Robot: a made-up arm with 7 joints.
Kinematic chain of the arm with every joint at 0, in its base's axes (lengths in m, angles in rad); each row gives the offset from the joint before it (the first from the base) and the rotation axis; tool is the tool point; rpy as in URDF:
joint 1: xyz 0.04 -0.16 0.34 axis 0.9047 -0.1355 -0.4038
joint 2: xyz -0.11 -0.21 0 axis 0.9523 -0.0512 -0.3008
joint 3: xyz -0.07 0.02 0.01 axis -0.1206 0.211 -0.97
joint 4: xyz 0.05 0.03 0 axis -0.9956 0.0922 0.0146
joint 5: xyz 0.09 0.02 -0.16 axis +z
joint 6: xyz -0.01 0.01 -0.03 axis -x
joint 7: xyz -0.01 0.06 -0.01 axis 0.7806 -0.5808 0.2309
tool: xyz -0.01 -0.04 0.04 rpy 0 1.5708 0
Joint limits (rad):
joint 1: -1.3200..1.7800
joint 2: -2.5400..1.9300
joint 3: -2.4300..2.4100
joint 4: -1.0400..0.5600
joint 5: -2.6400..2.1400
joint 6: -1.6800..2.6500
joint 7: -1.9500..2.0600
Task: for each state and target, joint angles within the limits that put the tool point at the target. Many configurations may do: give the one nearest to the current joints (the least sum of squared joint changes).
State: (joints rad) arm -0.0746 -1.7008 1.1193 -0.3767 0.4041 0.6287 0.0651
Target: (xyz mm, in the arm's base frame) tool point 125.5 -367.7 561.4
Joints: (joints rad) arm -0.5360 -2.2283 1.5063 -0.5121 0.3565 0.5151 0.0393
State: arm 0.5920 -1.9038 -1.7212 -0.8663 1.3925 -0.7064 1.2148
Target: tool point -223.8 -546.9 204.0
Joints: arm -0.0380 -1.5922 -1.4572 -0.3758 1.4011 -0.8634 1.0425
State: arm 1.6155 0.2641 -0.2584 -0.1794 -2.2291 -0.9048 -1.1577
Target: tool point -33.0 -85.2 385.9
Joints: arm 1.7800 0.1295 -0.7931 -0.4949 -2.1369 -0.7440 -0.8960
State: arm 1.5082 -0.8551 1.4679 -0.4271 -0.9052 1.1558 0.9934
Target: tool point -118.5 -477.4 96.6
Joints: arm 0.7780 -1.3431 1.7775 -0.4500 -0.9260 1.1778 0.9301
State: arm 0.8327 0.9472 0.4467 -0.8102 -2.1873 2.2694 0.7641
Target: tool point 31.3 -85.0 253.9
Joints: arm 0.8343 0.0823 -0.1246 -0.4531 -2.0447 2.2169 0.9246
